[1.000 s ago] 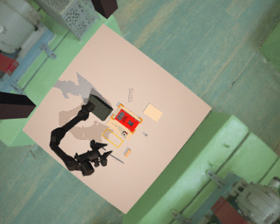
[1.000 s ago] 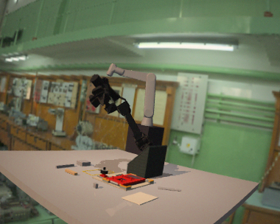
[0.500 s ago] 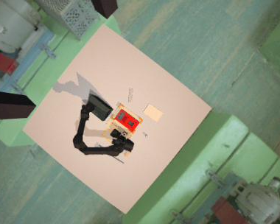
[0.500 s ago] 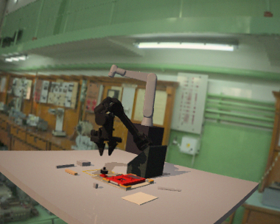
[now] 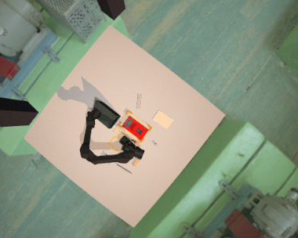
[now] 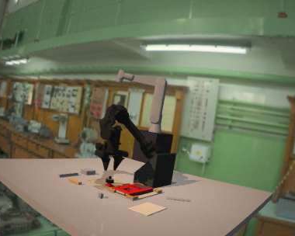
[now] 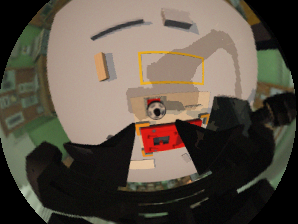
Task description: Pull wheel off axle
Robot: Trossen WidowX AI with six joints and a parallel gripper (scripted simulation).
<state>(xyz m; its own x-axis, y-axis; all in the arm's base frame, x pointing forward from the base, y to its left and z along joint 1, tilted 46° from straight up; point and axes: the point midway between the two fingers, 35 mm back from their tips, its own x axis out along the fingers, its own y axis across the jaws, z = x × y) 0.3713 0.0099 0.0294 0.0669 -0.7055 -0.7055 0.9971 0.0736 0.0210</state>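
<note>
Right now my gripper tip is 10 mm past the grey wheel and 50 mm above it. Also, from my gripper tip: tan card (60 mm ahead, 310 mm to the left, 90 mm below); then grey block (70 mm behind, 260 mm to the right, 80 mm below); then grey strip (200 mm behind, 300 mm to the left, 90 mm below).
</note>
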